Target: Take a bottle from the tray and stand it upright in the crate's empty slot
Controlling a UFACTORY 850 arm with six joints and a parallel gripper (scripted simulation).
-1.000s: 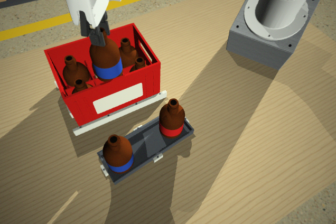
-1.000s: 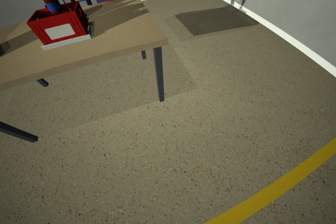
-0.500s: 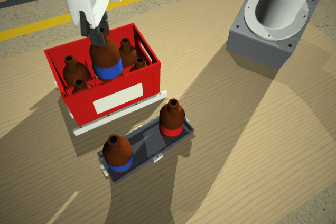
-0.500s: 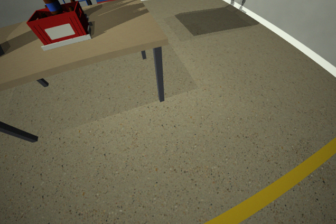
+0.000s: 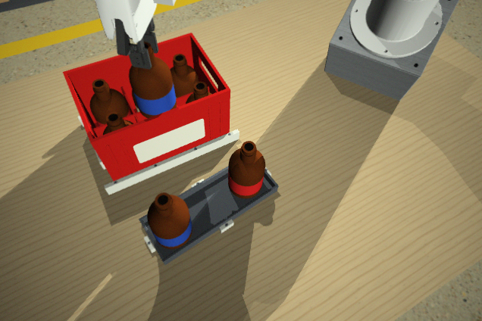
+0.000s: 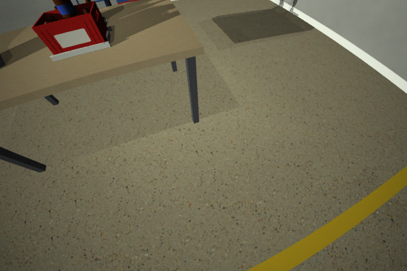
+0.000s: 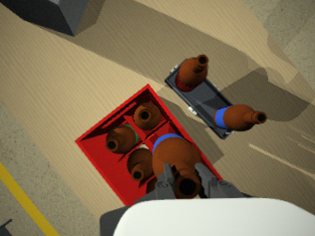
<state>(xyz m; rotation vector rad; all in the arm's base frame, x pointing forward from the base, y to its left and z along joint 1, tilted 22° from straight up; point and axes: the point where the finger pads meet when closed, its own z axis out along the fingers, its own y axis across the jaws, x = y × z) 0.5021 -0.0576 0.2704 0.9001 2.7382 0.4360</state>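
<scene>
The red crate is 4 cm to the right of my hand and 21 cm below it. The rest, counted from my hand: grey tray: 4 cm behind, 18 cm to the left, 28 cm below; blue-banded bottle: 5 cm ahead, 20 cm to the left, 21 cm below.
</scene>
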